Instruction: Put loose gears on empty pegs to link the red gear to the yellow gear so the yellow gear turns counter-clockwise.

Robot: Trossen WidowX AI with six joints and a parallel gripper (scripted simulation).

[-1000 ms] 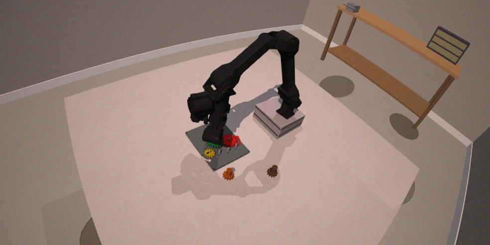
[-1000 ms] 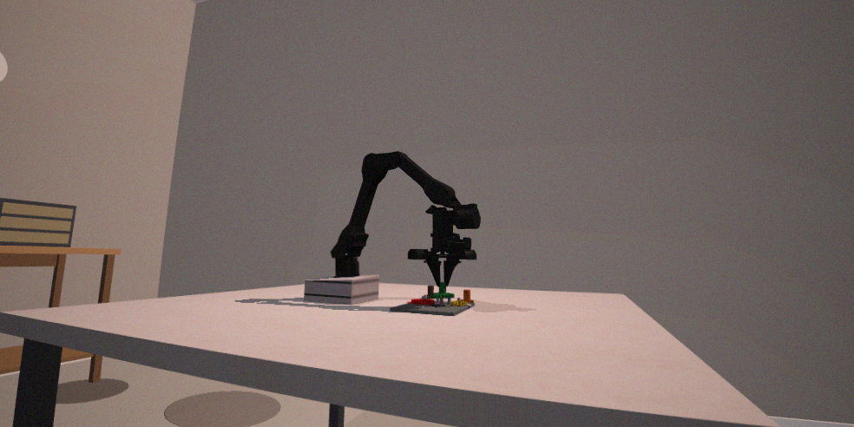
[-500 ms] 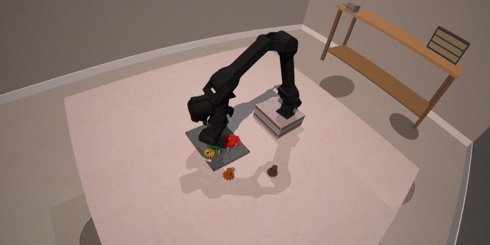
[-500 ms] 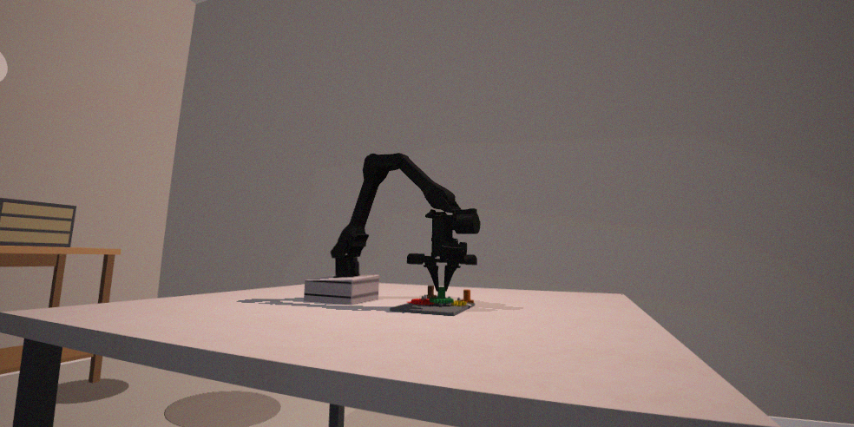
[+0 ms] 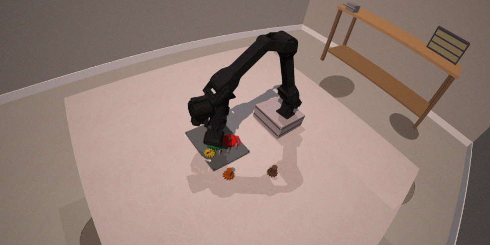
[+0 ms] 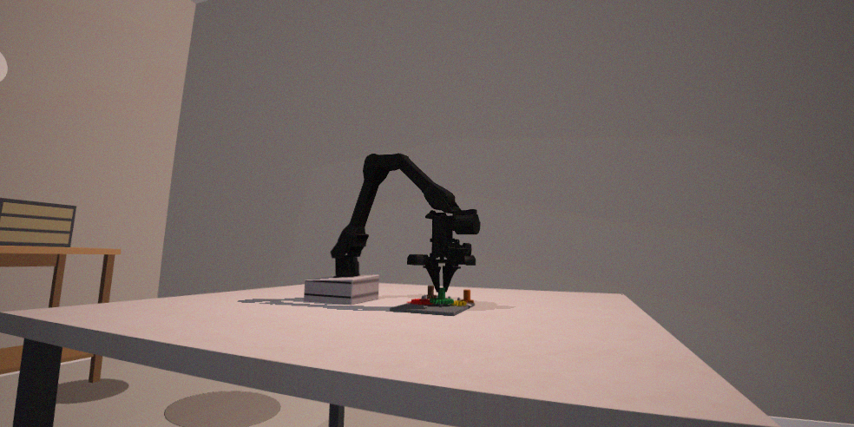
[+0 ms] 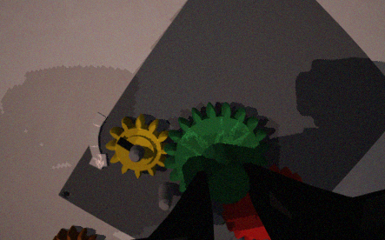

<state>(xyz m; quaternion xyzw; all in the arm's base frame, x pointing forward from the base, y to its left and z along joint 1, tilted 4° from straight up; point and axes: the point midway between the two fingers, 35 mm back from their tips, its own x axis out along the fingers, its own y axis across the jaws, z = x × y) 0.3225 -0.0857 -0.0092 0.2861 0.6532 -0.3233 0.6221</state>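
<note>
Now: the green gear 10 mm below my gripper tip. Also, from my gripper tip: yellow gear (40 mm ahead, 20 mm to the left, 30 mm below); then red gear (60 mm behind, 20 mm to the left, 30 mm below); then orange gear (50 mm ahead, 130 mm to the left, 30 mm below).
</note>
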